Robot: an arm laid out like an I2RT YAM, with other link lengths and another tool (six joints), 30 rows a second.
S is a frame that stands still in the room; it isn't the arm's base.
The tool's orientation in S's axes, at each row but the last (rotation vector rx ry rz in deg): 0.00, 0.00, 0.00; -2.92, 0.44, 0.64; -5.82, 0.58, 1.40; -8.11, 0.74, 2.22
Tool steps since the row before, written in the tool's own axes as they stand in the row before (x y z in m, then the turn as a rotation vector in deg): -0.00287, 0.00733, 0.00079, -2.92, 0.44, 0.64; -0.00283, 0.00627, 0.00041, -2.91, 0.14, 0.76; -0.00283, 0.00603, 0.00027, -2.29, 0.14, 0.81; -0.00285, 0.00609, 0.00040, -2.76, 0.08, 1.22
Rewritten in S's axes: -0.00287, 0.00733, 0.00079, -2.92, 0.44, 0.64; -0.00290, 0.00625, 0.00011, -2.91, 0.15, 0.78; -0.00298, 0.00596, -0.00031, -2.29, 0.17, 0.82; -0.00308, 0.00597, -0.00042, -2.75, 0.15, 1.24
